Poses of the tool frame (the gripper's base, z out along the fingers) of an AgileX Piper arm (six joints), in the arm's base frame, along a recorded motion.
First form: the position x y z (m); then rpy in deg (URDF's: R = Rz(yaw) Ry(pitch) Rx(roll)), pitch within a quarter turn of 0, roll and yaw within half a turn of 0.
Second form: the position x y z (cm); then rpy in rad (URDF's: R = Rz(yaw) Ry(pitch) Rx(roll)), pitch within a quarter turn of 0, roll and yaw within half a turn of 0. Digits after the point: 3 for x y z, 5 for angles.
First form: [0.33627, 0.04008, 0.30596, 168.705, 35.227, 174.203]
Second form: [33.627, 4.008, 30.596, 2.94446, 0.61483, 3.04042]
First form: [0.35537, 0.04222, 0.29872, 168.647, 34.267, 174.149]
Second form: [35.537, 4.222, 29.872, 2.94345, 0.59807, 3.03947]
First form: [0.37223, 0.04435, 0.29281, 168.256, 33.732, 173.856]
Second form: [37.223, 4.435, 29.281, 2.93662, 0.58873, 3.03436]
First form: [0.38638, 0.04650, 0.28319, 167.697, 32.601, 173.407]
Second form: [38.638, 4.650, 28.319, 2.92686, 0.56899, 3.02652]
